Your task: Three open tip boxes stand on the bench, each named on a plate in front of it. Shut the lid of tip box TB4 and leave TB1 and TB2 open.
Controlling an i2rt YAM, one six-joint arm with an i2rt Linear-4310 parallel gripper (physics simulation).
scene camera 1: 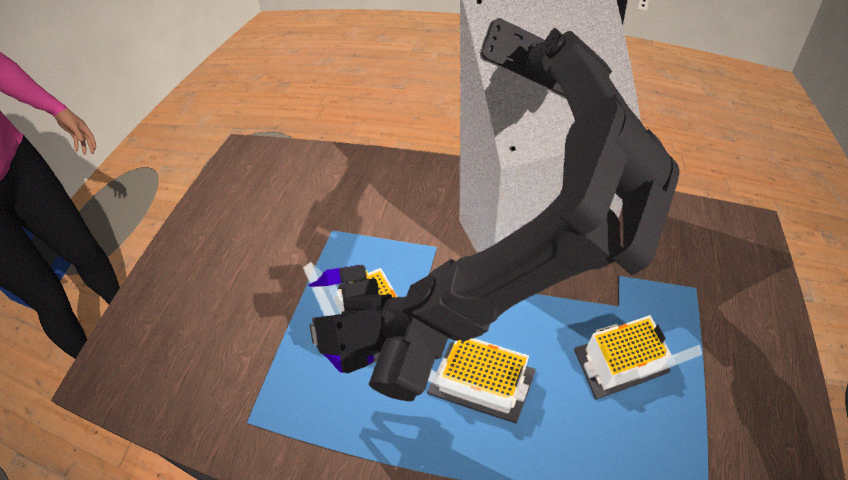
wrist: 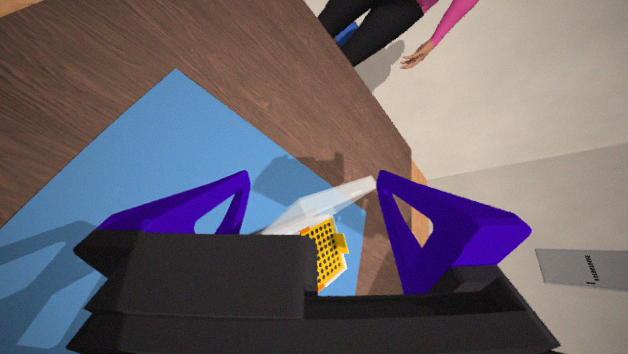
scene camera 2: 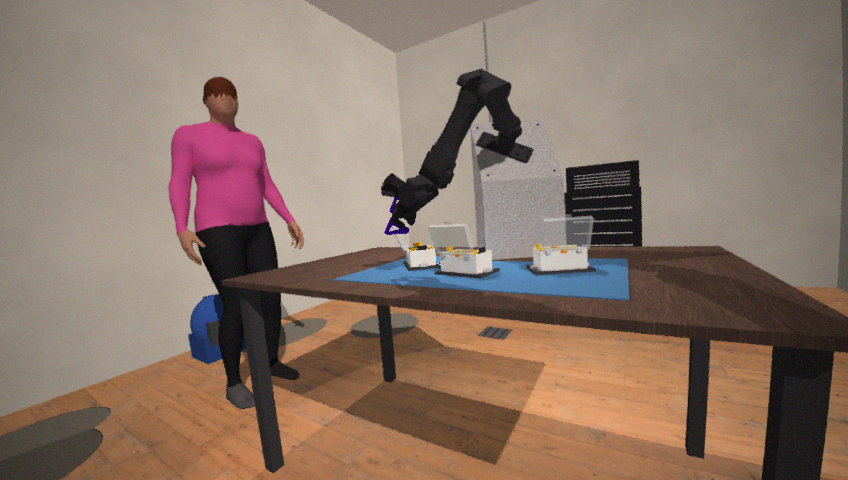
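Where they show: gripper, fingertip midpoint: [wrist: 313,177] [scene camera 2: 388,222]; arm's base, origin of the base link: [scene camera 1: 542,62] [scene camera 2: 504,147].
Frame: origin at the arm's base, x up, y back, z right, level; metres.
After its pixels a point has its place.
Note:
The TB4 tip box [scene camera 1: 381,283] @(z 0.158, x -0.337, y -0.277 m) [scene camera 2: 420,257] [wrist: 328,252] @(z 0.175, x -0.337, y -0.296 m) is white with a yellow tip rack, at the mat's left end in scene camera 1, partly hidden by the gripper. Its clear lid [scene camera 1: 325,298] @(z 0.176, x -0.249, y -0.394 m) [scene camera 2: 402,242] @(z 0.136, x -0.304, y -0.405 m) [wrist: 332,197] @(z 0.175, x -0.251, y -0.400 m) stands open, leaning outward. My gripper [scene camera 1: 323,321] @(z 0.161, x -0.237, y -0.434 m) [scene camera 2: 389,217] @(z 0.161, x -0.237, y -0.434 m) [wrist: 313,177] @(z 0.161, x -0.237, y -0.434 m) is open and empty, above TB4; in the wrist view the lid's far edge shows beside the right fingertip, contact unclear. The middle box [scene camera 1: 484,368] [scene camera 2: 467,262] @(z -0.110, x -0.356, y -0.382 m) and the right box [scene camera 1: 630,346] [scene camera 2: 561,260] @(z -0.308, x -0.361, y -0.237 m) are open; which is TB1 or TB2 is unreadable.
The boxes stand on a blue mat [scene camera 1: 571,428] @(z -0.243, x -0.394, y -0.358 m) [scene camera 2: 606,285] @(z -0.446, x -0.394, y -0.320 m) [wrist: 150,135] @(z 0.151, x -0.394, y -0.554 m) on a dark wooden table [scene camera 1: 196,237] @(z 0.640, x -0.397, y -0.341 m) [scene camera 2: 702,285] @(z -0.605, x -0.397, y -0.226 m) [wrist: 240,65] @(z 0.331, x -0.397, y -0.583 m). A grey pedestal [scene camera 1: 482,178] @(z 0.055, x -0.194, y -0.096 m) [scene camera 2: 517,220] @(z -0.070, x -0.265, y -0.051 m) stands behind. My forearm passes above the mat near the middle box. A person [scene camera 1: 11,142] [scene camera 2: 220,172] stands beyond the table's left side.

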